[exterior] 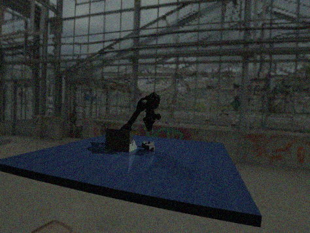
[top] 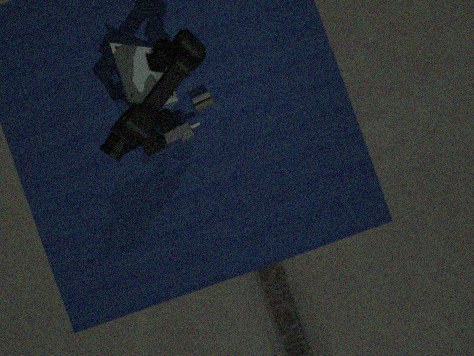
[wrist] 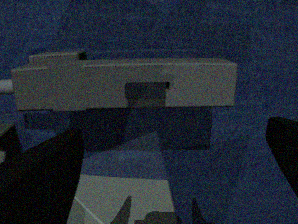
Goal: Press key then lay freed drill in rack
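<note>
The drill lies 2 cm behind my gripper tip, 9 cm to the left of it and 11 cm below it. From my gripper tip the other things lie so: long grey block 1 cm behind, 3 cm to the left, 12 cm below.
</note>
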